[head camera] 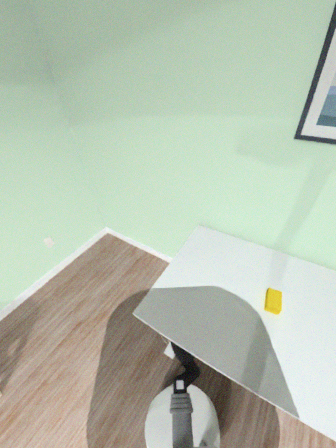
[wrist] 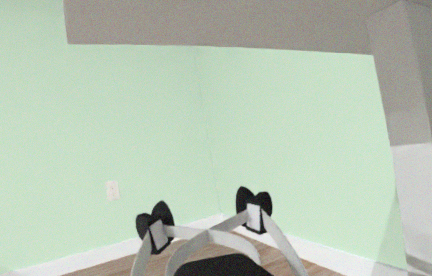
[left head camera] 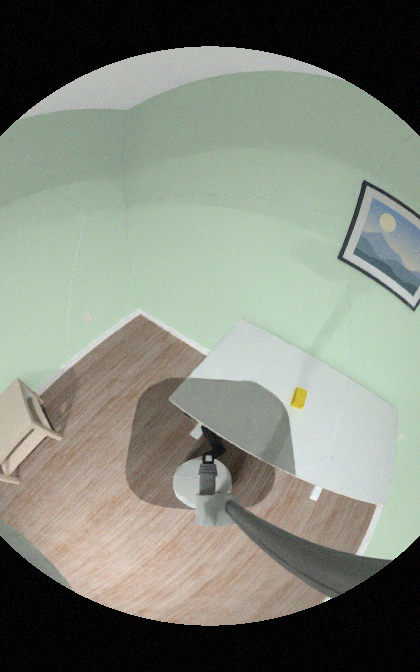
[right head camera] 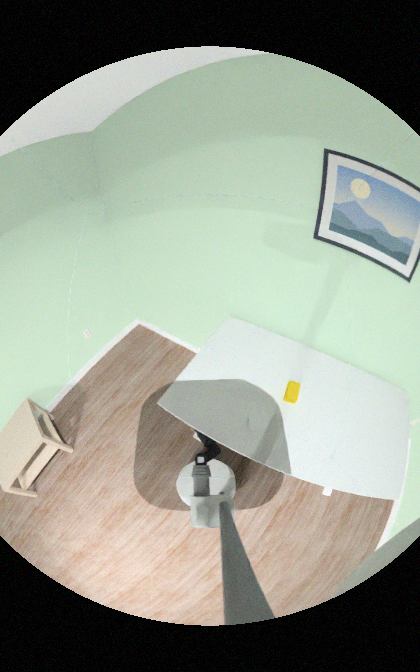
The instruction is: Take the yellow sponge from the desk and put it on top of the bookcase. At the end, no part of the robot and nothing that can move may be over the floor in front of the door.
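Frame: origin at the robot's base, x left, y ahead, z down, level; metres.
Seen in the pictures: gripper, between the fingertips: (wrist: 204, 209).
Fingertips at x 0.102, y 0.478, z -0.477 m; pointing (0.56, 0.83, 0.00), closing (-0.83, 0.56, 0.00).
Note:
Pixels of each thing's top centre, then the offset from my fingertips to it. Level surfaces: height alone.
- yellow sponge, centre of its top: (head camera: 274, 298) dx -0.577, dy -0.036, dz -0.259 m
- white desk, height of its surface: dz -0.215 m
- wall outlet, centre of its top: (wrist: 111, 181) dx +1.184, dy +0.815, dz +0.049 m
The yellow sponge (head camera: 273, 301) (left head camera: 299, 398) (right head camera: 292, 391) lies flat on the white desk (head camera: 220, 260) (left head camera: 350, 425) (right head camera: 360, 430), away from its edges and just beside the robot's shadow. My gripper (wrist: 204, 209) is open and empty in the wrist view, its two black fingertips well apart. It is lower than the desk top, whose grey underside shows across the top of the wrist view. In the head views the dark wrist (head camera: 187, 364) (left head camera: 214, 442) (right head camera: 209, 447) reaches to the desk's front edge, and the fingertips are hidden. The bookcase and the door do not show.
A grey desk support (wrist: 400, 75) stands at the right of the wrist view. A small wooden table (left head camera: 12, 415) (right head camera: 20, 430) stands by the left wall. A framed picture (left head camera: 387, 245) (right head camera: 370, 215) hangs above the desk. A wall outlet (wrist: 112, 190) is near the room's corner.

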